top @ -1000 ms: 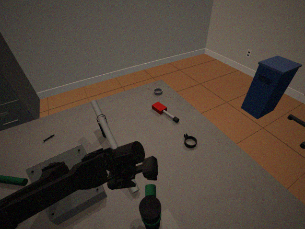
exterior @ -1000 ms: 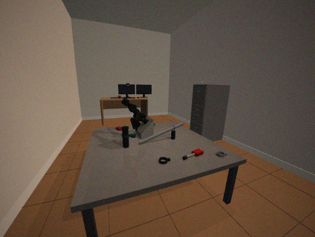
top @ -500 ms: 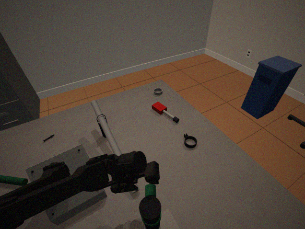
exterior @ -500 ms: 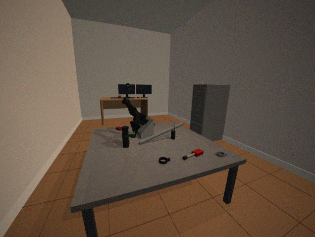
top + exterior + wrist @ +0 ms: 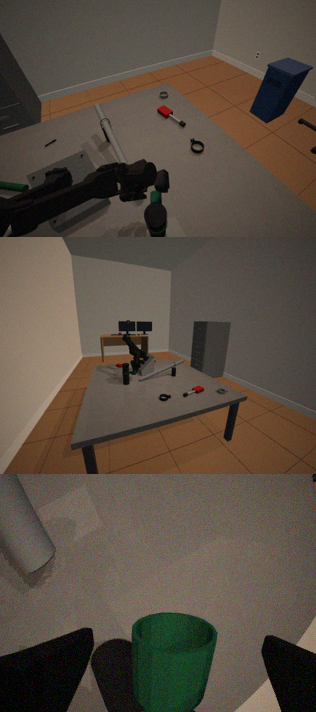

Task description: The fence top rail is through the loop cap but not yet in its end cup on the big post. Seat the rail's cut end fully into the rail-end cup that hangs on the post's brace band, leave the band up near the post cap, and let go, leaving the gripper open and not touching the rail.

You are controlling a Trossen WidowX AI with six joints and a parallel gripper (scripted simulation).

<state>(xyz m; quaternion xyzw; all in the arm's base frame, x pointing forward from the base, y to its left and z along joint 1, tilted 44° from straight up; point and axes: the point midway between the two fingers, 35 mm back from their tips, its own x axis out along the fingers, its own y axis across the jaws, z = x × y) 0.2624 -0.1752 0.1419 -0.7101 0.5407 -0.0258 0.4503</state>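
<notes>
The green rail-end cup lies 2 cm to the right of my gripper tip and 2 cm behind it. The rest, counted from my gripper tip: small dark post 47 cm to the left, 2 cm below, 2 cm behind; black bolt 64 cm to the left, 34 cm behind, 12 cm below.
</notes>
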